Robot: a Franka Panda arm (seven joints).
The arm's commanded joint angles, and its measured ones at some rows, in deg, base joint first. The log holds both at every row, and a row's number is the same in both.
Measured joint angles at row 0:
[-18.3 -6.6 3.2 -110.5 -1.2 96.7 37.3]
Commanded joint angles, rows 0 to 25:
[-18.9 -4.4 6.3 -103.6 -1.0 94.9 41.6]
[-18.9 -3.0 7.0 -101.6 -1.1 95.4 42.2]
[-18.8 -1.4 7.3 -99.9 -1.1 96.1 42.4]
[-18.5 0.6 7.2 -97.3 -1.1 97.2 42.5]
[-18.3 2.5 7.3 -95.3 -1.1 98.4 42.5]
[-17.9 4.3 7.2 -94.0 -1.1 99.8 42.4]
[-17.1 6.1 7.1 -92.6 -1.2 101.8 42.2]
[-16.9 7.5 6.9 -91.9 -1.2 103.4 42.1]
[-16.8 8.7 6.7 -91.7 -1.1 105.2 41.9]
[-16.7 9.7 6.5 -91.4 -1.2 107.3 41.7]
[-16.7 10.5 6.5 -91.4 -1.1 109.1 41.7]
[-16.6 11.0 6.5 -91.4 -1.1 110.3 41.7]
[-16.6 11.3 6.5 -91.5 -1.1 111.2 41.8]
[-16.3 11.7 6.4 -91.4 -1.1 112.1 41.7]
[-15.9 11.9 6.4 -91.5 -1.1 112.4 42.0]
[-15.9 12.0 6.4 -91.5 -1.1 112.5 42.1]
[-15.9 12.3 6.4 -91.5 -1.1 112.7 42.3]
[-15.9 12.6 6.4 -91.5 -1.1 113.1 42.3]
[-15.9 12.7 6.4 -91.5 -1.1 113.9 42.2]
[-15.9 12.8 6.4 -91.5 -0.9 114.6 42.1]
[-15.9 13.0 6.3 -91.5 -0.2 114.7 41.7]
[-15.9 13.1 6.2 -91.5 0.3 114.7 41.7]
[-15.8 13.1 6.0 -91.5 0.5 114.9 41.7]
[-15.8 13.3 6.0 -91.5 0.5 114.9 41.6]
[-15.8 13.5 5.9 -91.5 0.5 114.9 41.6]
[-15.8 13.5 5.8 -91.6 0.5 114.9 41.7]
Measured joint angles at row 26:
[-16.3 12.7 6.4 -92.5 -0.2 114.2 41.4]
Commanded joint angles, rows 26 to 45:
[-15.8 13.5 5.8 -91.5 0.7 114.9 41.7]
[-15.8 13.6 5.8 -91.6 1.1 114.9 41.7]
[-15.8 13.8 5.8 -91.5 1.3 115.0 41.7]
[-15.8 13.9 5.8 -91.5 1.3 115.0 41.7]
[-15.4 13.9 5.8 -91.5 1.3 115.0 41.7]
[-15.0 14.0 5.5 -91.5 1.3 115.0 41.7]
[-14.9 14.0 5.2 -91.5 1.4 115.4 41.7]
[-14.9 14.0 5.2 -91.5 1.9 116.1 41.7]
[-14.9 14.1 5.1 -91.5 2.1 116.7 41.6]
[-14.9 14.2 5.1 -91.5 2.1 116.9 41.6]
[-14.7 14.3 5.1 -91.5 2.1 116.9 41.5]
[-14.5 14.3 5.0 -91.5 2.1 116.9 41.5]
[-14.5 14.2 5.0 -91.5 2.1 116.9 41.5]
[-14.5 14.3 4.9 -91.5 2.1 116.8 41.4]
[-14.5 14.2 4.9 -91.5 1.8 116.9 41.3]
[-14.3 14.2 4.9 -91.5 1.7 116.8 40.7]
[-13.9 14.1 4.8 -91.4 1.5 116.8 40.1]
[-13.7 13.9 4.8 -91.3 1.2 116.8 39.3]
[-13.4 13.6 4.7 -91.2 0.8 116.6 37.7]
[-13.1 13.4 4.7 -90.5 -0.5 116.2 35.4]
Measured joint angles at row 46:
[-14.6 13.7 5.6 -92.2 1.3 116.2 39.9]
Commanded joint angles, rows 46 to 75:
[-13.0 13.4 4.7 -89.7 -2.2 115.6 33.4]
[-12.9 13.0 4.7 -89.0 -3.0 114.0 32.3]
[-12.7 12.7 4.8 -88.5 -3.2 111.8 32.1]
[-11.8 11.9 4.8 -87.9 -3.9 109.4 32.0]
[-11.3 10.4 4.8 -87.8 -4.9 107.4 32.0]
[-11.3 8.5 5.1 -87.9 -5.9 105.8 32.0]
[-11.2 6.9 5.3 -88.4 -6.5 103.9 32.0]
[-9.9 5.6 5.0 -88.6 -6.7 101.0 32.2]
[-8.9 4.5 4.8 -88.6 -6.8 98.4 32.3]
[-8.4 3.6 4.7 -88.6 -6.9 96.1 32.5]
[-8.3 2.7 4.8 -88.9 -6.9 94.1 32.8]
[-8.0 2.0 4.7 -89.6 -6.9 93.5 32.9]
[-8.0 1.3 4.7 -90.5 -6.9 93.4 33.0]
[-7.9 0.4 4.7 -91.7 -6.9 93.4 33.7]
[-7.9 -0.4 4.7 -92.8 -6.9 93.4 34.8]
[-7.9 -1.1 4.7 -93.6 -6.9 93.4 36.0]
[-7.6 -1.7 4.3 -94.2 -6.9 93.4 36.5]
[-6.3 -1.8 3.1 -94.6 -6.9 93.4 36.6]
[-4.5 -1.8 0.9 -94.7 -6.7 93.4 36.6]
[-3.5 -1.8 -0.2 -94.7 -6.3 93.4 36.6]
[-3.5 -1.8 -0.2 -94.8 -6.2 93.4 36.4]
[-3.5 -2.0 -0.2 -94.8 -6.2 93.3 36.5]
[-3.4 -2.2 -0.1 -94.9 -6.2 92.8 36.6]
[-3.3 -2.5 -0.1 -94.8 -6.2 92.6 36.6]
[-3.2 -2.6 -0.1 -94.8 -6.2 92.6 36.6]
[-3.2 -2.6 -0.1 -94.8 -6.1 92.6 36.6]
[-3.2 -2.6 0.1 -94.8 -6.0 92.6 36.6]
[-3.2 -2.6 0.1 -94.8 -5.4 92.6 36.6]
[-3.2 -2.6 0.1 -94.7 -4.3 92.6 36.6]
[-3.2 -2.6 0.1 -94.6 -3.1 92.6 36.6]
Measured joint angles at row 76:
[-3.9 -1.5 0.5 -93.9 -5.4 93.4 35.4]
